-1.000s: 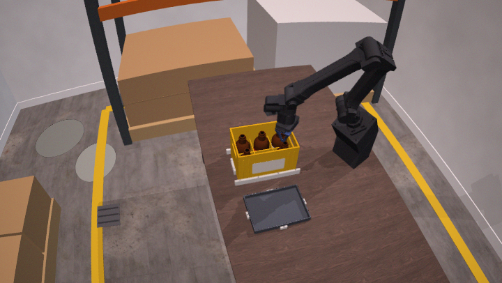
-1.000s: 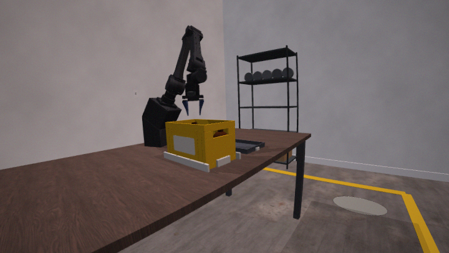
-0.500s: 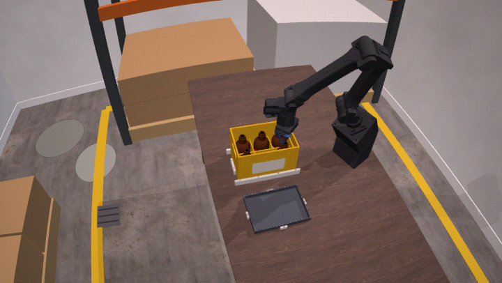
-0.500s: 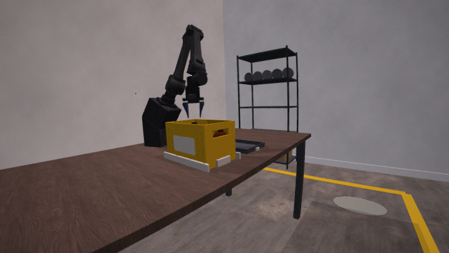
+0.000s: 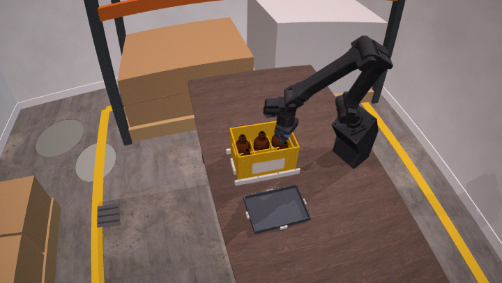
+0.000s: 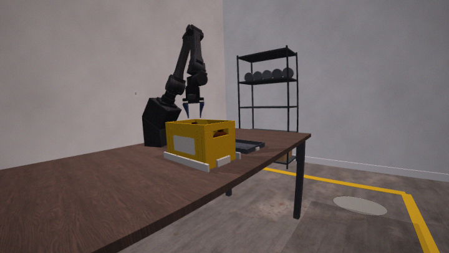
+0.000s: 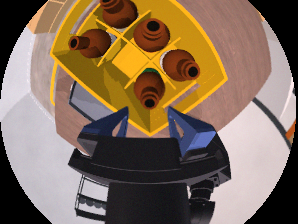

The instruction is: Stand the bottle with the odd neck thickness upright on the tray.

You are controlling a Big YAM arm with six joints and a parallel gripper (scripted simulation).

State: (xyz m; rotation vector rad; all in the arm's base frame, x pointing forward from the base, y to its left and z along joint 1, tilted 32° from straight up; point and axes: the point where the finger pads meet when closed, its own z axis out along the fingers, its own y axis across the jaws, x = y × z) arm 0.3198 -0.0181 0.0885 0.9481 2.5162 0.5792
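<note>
The yellow crate is 11 cm below my hand, 9 cm ahead of it and 3 cm to the right of it. The rest, counted from my hand: glass bottle (17 cm ahead, 11 cm below, 3 cm to the left); dark tray (24 cm to the left, 18 cm below, 6 cm ahead).
</note>
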